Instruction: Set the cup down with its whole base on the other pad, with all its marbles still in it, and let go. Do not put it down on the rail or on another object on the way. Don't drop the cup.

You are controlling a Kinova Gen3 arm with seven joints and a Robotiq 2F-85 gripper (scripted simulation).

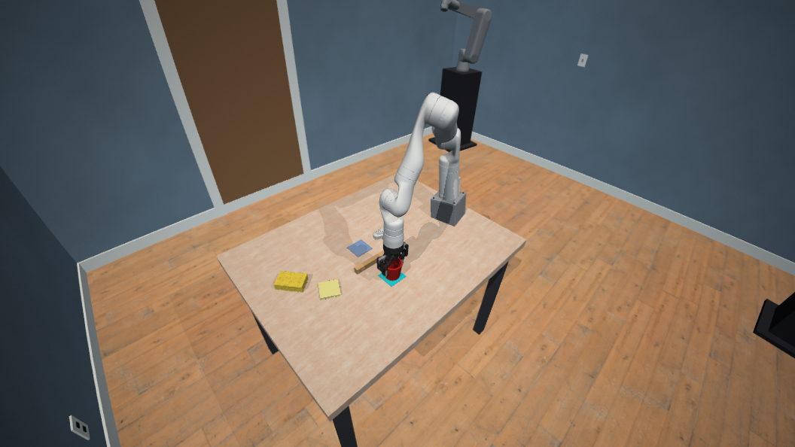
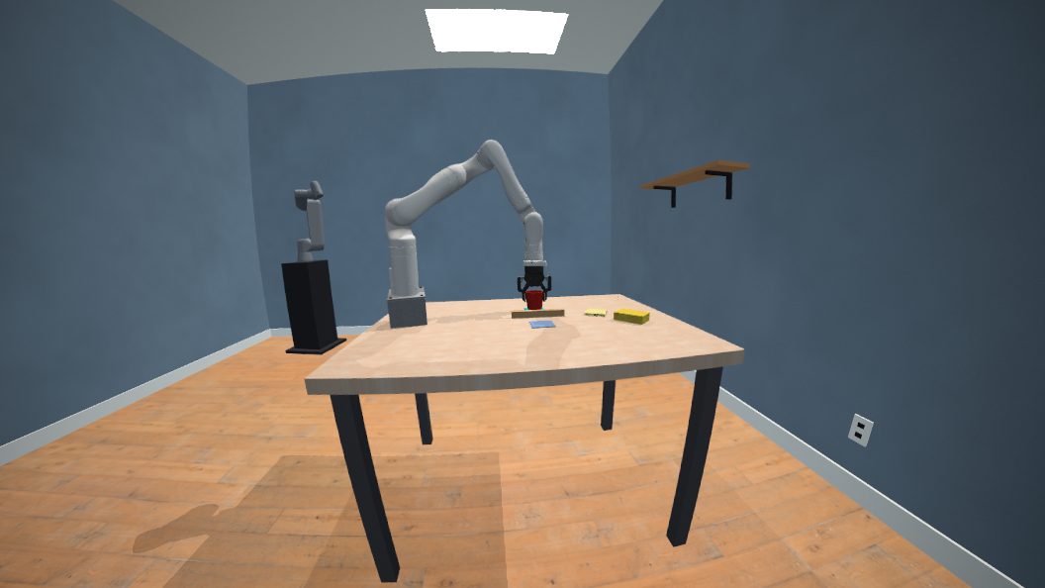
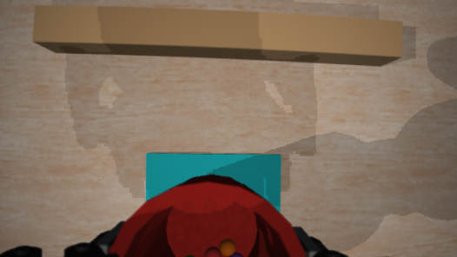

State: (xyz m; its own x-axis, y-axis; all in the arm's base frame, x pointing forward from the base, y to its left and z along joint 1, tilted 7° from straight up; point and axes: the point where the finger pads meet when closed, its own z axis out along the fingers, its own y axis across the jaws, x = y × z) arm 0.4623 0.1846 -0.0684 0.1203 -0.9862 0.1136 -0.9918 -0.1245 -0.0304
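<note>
Now: hand 2 cm above the red cup. Round my hand: wooden rail (11 cm to the right, 4 cm below, 1 cm ahead).
</note>
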